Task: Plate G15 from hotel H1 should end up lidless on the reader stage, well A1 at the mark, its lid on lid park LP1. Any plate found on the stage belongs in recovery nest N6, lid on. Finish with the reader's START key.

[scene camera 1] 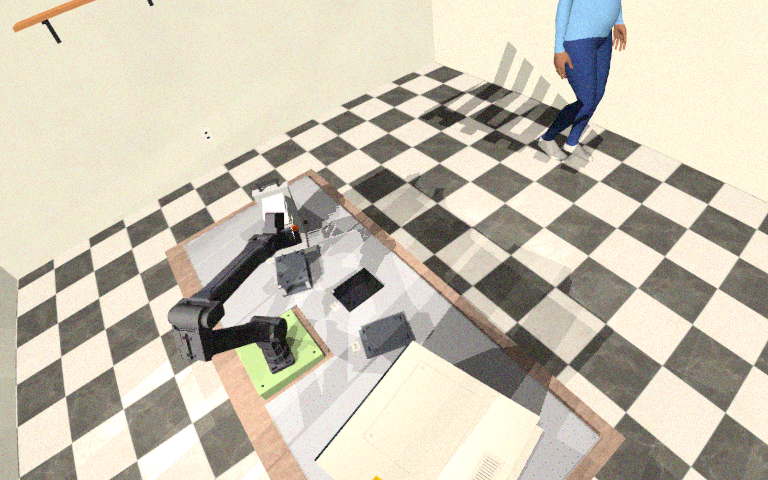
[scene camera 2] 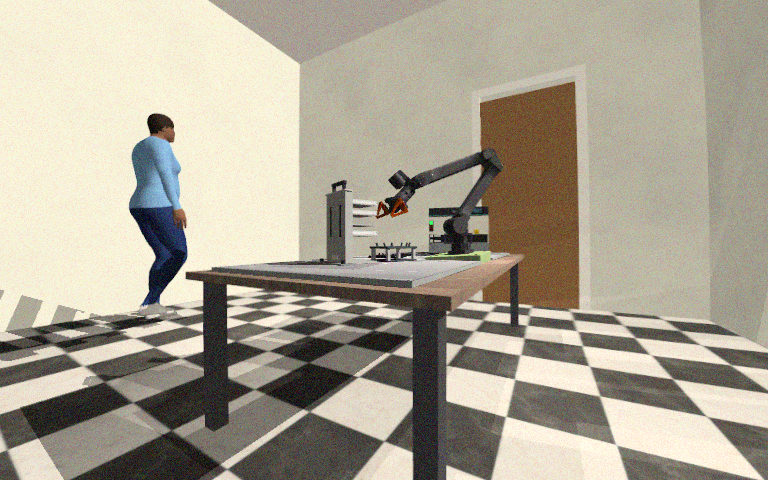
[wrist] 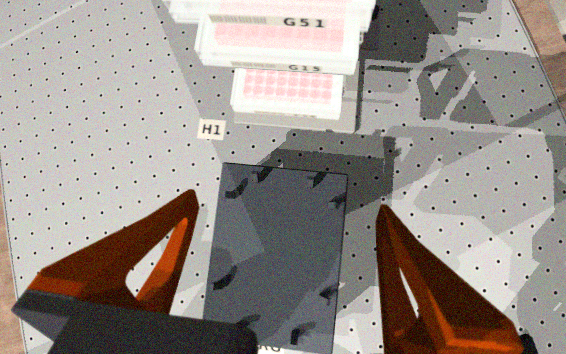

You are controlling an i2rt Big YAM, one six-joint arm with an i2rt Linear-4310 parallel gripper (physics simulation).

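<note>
Hotel H1 stands near the table's far end, its plates projecting toward the arm. In the wrist view, plate G15 has pink wells under a clear cover, with its label below its front edge. Plate G51 sits directly above it, and another plate below has a label too faint to read. My gripper is open and empty, high above the dark RG stand and in front of the hotel. The reader hides its stage from view.
A black rectangular nest and a grey nest lie between the RG stand and the reader; their labels are unreadable. The arm's green base plate is at the table edge. A person stands beyond the table.
</note>
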